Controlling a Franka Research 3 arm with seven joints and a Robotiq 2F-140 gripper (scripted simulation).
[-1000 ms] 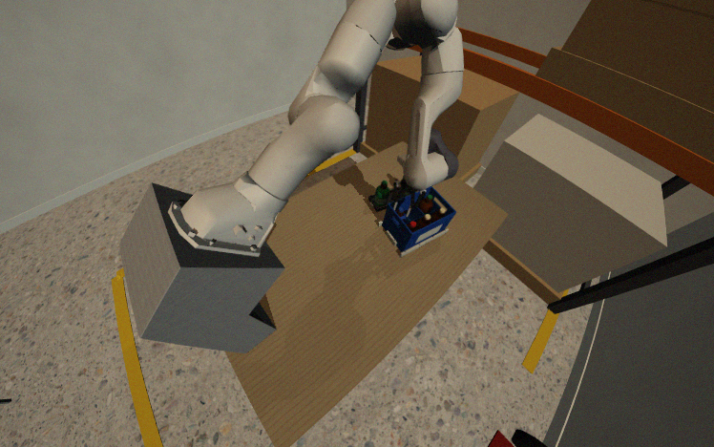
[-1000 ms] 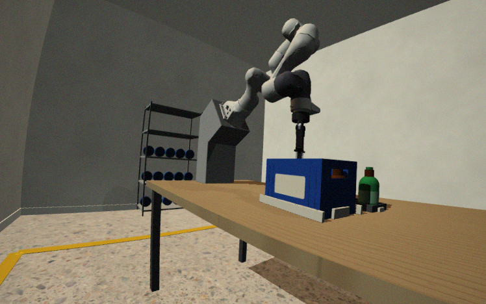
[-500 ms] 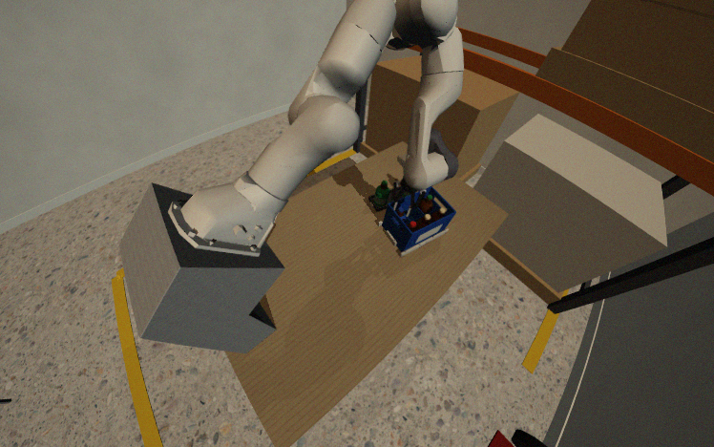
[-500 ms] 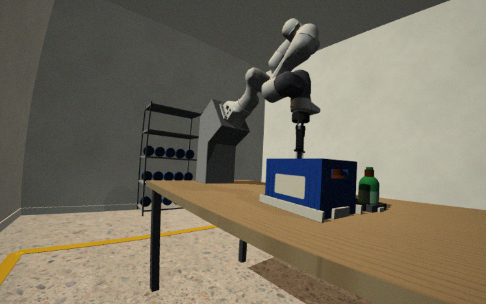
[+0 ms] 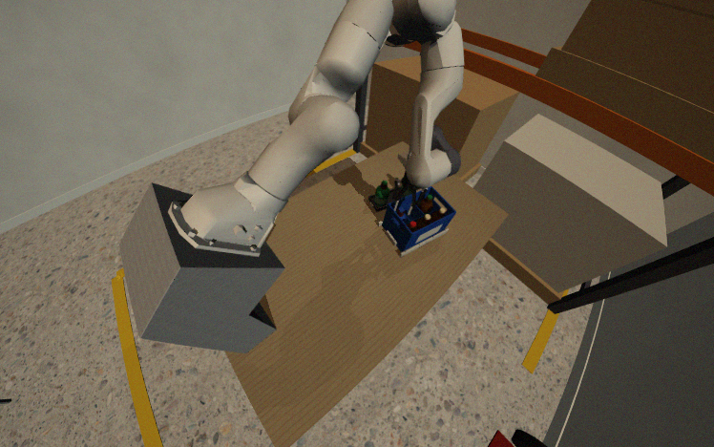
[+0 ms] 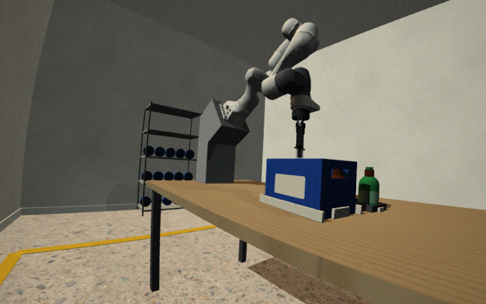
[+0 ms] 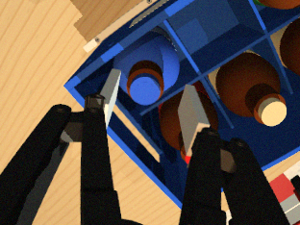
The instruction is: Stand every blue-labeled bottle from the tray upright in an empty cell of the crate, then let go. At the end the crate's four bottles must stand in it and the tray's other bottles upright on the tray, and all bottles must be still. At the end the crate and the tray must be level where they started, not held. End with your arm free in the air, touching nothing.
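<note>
The blue-labeled bottle is 1 cm to the left of my hand and 10 cm below it. The rest, counted from my hand: dark tray: 18 cm ahead, 12 cm to the left, 17 cm below; crate: 6 cm ahead, 7 cm to the right, 10 cm below.
</note>
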